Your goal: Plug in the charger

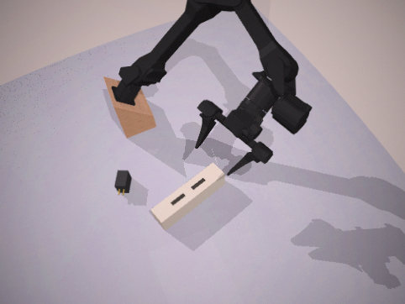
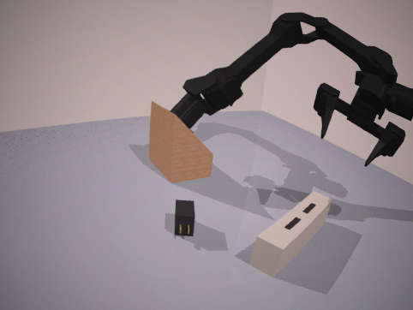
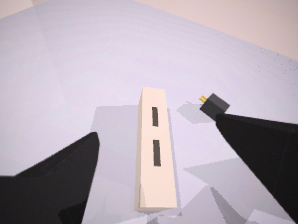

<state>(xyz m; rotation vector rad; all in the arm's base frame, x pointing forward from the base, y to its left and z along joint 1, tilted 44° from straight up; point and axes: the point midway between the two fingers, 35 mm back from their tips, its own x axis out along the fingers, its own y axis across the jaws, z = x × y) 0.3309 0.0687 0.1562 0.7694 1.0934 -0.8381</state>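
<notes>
Now: the two-prong charger 110 mm behind my gripper tip, 220 mm to the right of it and 140 mm below it.
</notes>
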